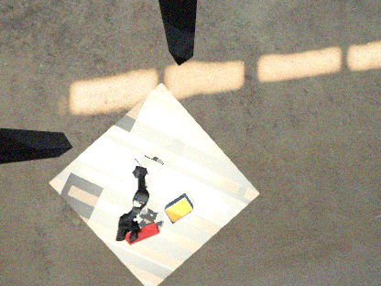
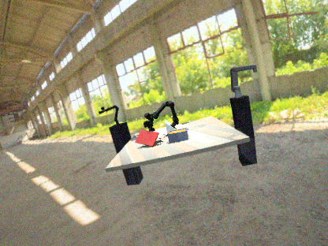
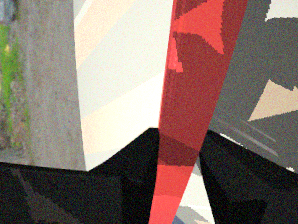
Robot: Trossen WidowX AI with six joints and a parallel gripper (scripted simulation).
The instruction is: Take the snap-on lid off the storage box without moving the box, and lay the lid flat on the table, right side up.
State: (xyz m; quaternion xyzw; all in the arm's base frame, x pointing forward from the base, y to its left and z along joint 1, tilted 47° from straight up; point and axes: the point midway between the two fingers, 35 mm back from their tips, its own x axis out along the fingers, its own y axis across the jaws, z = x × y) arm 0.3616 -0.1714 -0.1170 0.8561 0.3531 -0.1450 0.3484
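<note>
Now: the red lid 60 mm ahead of my gripper tip, 30 mm to the right of it and 50 mm below it. The rest, counted from my gripper tip: storage box: 60 mm ahead, 320 mm to the left, 90 mm below.
</note>
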